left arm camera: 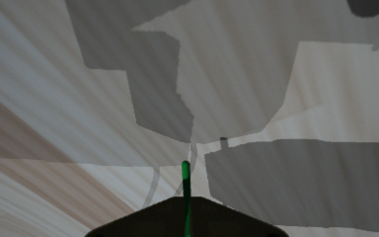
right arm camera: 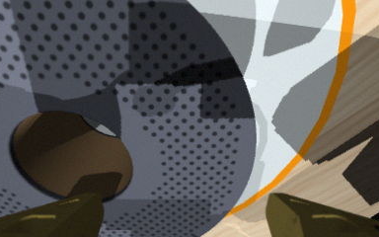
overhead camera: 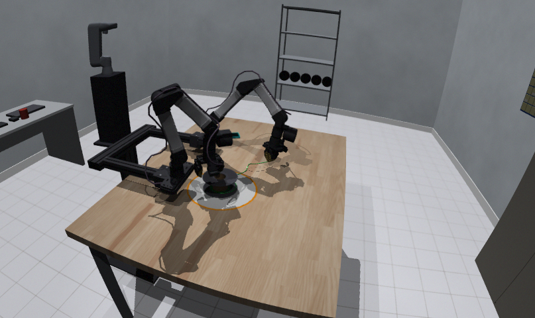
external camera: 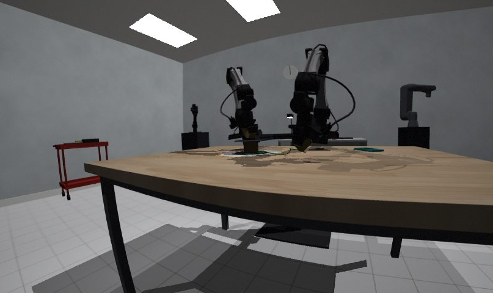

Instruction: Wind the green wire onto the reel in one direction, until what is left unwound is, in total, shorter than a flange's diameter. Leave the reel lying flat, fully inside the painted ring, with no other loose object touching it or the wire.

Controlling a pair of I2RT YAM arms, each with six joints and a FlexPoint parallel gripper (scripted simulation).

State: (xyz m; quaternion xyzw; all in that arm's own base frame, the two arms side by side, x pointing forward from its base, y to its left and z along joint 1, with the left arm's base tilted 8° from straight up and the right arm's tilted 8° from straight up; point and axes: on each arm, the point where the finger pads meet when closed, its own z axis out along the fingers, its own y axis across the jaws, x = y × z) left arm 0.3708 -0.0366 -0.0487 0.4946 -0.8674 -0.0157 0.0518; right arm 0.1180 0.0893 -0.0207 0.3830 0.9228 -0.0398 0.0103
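Note:
Right now the dark reel is 50 mm below my right hand, 50 mm ahead of it and 20 mm to the left of it. From my right hand the other things lie so: flat teal object 630 mm to the left, 90 mm behind, 80 mm below; orange painted ring 80 mm below, 60 mm ahead, 20 mm to the left.

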